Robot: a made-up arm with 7 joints. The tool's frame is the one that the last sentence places.
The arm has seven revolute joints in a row. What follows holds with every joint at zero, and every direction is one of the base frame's. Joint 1 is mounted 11 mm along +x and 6 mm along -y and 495 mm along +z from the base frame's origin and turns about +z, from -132.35 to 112.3 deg. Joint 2 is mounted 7 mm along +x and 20 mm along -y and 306 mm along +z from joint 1 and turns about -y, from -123.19 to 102.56 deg. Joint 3 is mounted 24 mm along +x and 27 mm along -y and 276 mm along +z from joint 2 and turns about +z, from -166.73 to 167.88 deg. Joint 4 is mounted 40 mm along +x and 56 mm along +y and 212 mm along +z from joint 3 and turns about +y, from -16.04 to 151.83 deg. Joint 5 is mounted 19 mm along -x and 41 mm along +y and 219 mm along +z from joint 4 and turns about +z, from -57.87 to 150.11 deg. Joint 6 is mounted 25 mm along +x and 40 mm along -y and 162 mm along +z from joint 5 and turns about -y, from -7.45 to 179.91 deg. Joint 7 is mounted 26 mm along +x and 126 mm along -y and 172 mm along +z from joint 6 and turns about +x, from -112.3 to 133.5 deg. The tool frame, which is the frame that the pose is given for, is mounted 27 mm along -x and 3 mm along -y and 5 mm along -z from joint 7; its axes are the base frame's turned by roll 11.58, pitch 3.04 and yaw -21.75 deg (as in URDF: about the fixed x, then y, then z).
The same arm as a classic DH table. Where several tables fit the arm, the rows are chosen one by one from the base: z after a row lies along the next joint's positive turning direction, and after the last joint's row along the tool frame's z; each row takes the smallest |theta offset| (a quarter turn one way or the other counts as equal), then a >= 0, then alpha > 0; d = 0 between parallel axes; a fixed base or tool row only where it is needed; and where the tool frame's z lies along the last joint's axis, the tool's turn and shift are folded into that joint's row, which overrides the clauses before.
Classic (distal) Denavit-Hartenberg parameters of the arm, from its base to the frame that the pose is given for. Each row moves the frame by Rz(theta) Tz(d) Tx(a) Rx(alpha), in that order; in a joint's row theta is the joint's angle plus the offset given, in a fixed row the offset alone. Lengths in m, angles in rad.
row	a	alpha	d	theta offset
base (fixed)	0.0125	0.0000	0.0000	-0.4993
joint 1	0.0070	1.5708	0.8010	0.4993
joint 2	0.0240	-1.5708	0.0470	0.0000
joint 3	0.0400	-1.5708	0.4880	0.0000
joint 4	-0.0190	1.5708	0.0970	0.0000
joint 5	0.0250	1.5708	0.3810	0.0000
joint 6	0.1720	1.5708	0.1660	1.5708
joint 7	-0.0040	-1.5969	-0.0011	-1.3635
tool (fixed)	0.0000	0.0000	-0.0043	-1.9531
Joint limits (rad, base to tool): -2.3099..1.9600 -2.1501..1.7900 -2.9100..2.9301 -0.2800..2.6499 -1.0100..2.6199 -0.1300..3.1400 -1.9600..2.3300

